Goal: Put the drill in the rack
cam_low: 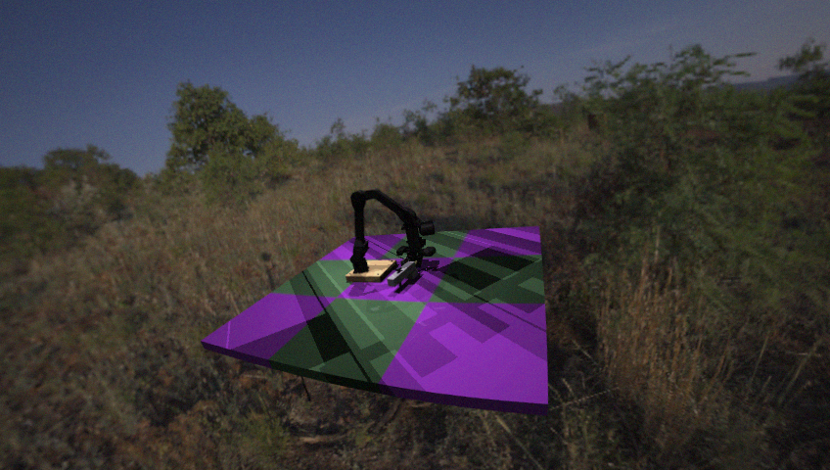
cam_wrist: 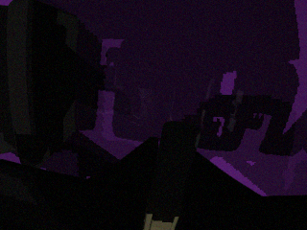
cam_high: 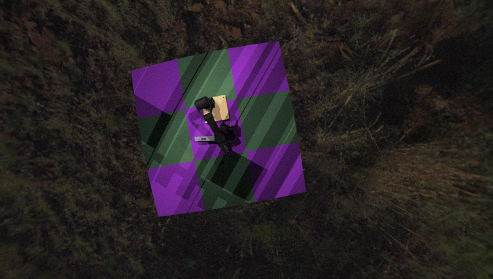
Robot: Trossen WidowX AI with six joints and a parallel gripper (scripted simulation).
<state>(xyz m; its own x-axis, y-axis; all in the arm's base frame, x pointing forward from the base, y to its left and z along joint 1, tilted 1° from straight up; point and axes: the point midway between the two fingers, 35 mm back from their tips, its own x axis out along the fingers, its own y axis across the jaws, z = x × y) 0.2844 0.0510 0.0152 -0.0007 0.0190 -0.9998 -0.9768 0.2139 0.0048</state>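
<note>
The drill lies 40 mm to the right of my gripper tip, 40 mm above it and 10 mm behind it. From my gripper tip the other things lie so: grey block (70 mm behind, 40 mm to the left, 10 mm above).
</note>
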